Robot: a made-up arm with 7 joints. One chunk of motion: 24 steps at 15 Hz.
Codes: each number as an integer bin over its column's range. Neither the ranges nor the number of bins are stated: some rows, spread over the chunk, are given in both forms.
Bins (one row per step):
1: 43 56 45 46 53 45
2: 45 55 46 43 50 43
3: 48 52 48 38 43 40
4: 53 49 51 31 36 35
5: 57 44 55 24 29 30
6: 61 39 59 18 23 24
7: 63 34 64 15 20 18
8: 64 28 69 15 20 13
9: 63 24 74 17 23 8
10: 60 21 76 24 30 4
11: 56 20 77 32 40 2
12: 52 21 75 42 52 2
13: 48 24 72 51 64 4
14: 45 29 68 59 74 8
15: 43 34 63 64 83 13
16: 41 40 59 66 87 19
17: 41 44 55 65 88 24
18: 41 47 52 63 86 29
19: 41 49 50 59 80 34
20: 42 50 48 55 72 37
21: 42 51 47 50 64 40
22: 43 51 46 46 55 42
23: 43 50 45 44 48 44
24: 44 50 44 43 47 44
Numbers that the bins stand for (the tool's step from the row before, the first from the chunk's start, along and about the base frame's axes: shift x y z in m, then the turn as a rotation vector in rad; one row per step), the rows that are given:
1: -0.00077 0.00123 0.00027 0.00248 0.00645 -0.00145
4: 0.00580 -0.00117 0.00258 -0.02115 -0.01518 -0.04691
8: 0.01302 -0.00838 0.00948 -0.04636 -0.03555 -0.14691
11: 0.00777 -0.01113 0.01256 -0.01958 -0.01009 -0.19691
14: 0.00055 -0.00804 0.00910 0.02297 0.03318 -0.16964
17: -0.00208 -0.00289 0.00411 0.03242 0.05100 -0.09691
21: -0.00142 -0.00048 0.00104 0.00879 0.02045 -0.02418
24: -0.00011 -0.00083 -0.00011 -0.00224 -0.00118 -0.00600
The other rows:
2: 0.00055 0.00089 0.00066 -0.00224 0.00264 -0.01055
3: 0.00252 -0.00014 0.00142 -0.01012 -0.00627 -0.02418
5: 0.00842 -0.00289 0.00411 -0.03218 -0.02409 -0.06964
6: 0.01105 -0.00461 0.00565 -0.04164 -0.03173 -0.09691
7: 0.01236 -0.00632 0.00757 -0.04636 -0.03555 -0.12418
9: 0.01236 -0.00976 0.01140 -0.04321 -0.03173 -0.16964
10: 0.01039 -0.01079 0.01217 -0.03218 -0.02282 -0.18782
12: 0.00514 -0.01079 0.01179 -0.00382 0.00518 -0.19691
13: 0.00252 -0.00976 0.01064 0.01036 0.02045 -0.18782
15: -0.00077 -0.00632 0.00718 0.03085 0.04464 -0.14691
16: -0.00208 -0.00426 0.00565 0.03400 0.04973 -0.11964
18: -0.00208 -0.00186 0.00296 0.02927 0.04845 -0.07418
19: -0.00208 -0.00117 0.00219 0.02297 0.04082 -0.05145
20: -0.00142 -0.00083 0.00142 0.01667 0.03064 -0.03782
22: -0.00077 -0.00048 0.00066 0.00248 0.00900 -0.01509
23: -0.00077 -0.00083 0.00027 -0.00067 0.00009 -0.00600

